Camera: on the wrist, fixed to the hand. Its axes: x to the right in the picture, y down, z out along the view.
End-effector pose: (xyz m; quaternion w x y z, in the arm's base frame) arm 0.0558 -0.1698 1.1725 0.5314 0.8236 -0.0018 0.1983
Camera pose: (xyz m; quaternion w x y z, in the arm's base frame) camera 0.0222 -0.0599 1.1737 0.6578 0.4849 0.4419 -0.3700
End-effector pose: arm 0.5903 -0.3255 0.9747 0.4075 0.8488 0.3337 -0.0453
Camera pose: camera 0.5395 -0.2343 1.0226 0.4659 0.2540 0.7542 -0.3867
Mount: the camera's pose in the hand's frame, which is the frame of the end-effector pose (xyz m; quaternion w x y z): -0.0077 -0.0396 -0.1076 0.6747 -0.1971 -0.1649 -0.6919
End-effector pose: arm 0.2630 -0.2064 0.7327 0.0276 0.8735 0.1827 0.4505
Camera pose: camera 0.1615 -0.1847 0.7821 0.5326 0.5318 0.6343 0.1768
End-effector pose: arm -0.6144 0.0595 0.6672 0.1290 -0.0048 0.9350 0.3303
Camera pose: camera -0.6288 -0.0386 0.7252 0.4688 -0.6211 0.5412 0.3187
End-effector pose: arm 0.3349 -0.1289 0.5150 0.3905 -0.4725 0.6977 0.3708
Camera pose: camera 0.3535 -0.2325 0.5612 0.5419 -0.8174 0.0063 0.1954
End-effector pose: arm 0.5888 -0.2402 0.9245 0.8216 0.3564 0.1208 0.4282
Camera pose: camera 0.5544 -0.2094 0.8193 0.9408 0.0656 0.1082 -0.3145
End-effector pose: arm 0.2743 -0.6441 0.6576 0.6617 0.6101 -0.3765 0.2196
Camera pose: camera 0.3240 -0.5444 0.6293 0.6565 0.5779 0.0157 -0.4845
